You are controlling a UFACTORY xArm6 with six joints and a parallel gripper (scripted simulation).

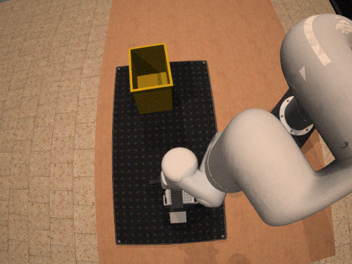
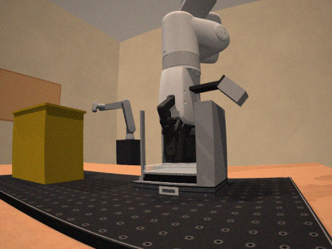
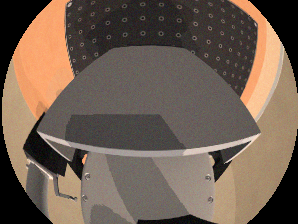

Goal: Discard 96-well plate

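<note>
Right now the white 96-well plate is 30 mm below my hand. From my hand the other things lie so: yellow bin W1: 100 mm ahead, 360 mm to the right, 20 mm above; dark plate: 40 mm below.
</note>
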